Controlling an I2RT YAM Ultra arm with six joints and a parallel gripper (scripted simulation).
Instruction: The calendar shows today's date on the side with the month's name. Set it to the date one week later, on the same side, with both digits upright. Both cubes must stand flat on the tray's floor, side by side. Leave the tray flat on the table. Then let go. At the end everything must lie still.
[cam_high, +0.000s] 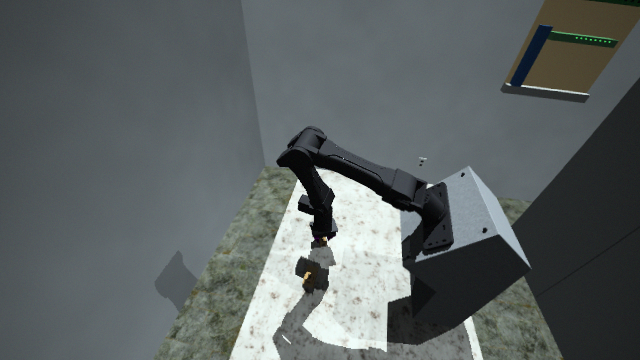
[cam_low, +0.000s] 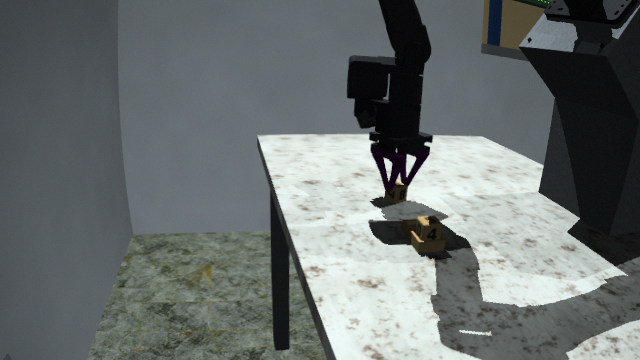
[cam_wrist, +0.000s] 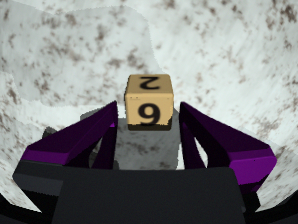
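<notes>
My gripper is now 20 mm above the wooden digit cube.
</notes>
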